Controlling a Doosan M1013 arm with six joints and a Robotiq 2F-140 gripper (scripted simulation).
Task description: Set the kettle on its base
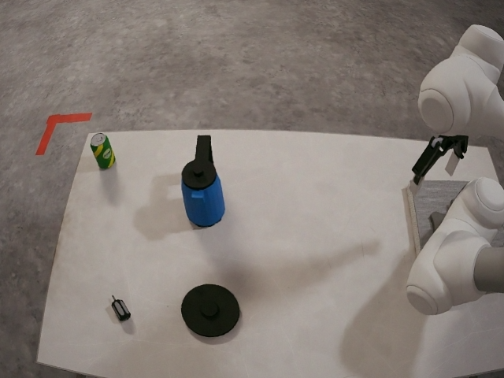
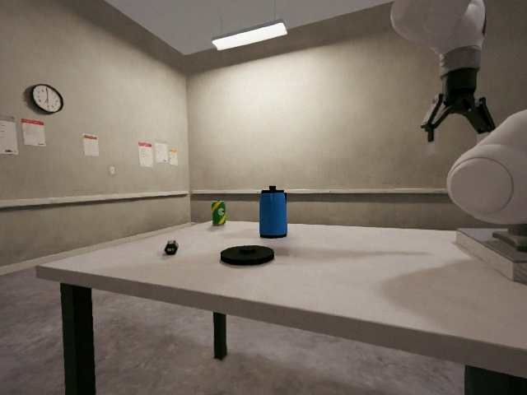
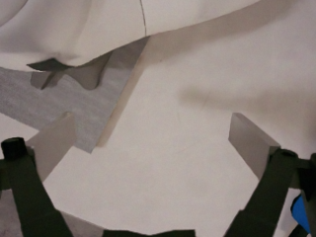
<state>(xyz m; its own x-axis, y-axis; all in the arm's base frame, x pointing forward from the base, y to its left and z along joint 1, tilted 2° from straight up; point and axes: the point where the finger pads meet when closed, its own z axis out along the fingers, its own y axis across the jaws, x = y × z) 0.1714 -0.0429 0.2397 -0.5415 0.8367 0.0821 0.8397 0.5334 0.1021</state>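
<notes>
Now: hand 58 cm short of the blue kettle, 19 cm above it and 6 cm to the left of it. Also, from my hand: green can 94 cm ahead, 22 cm below, 17 cm to the right; round black base 52 cm ahead, 27 cm to the left, 27 cm below.
</notes>
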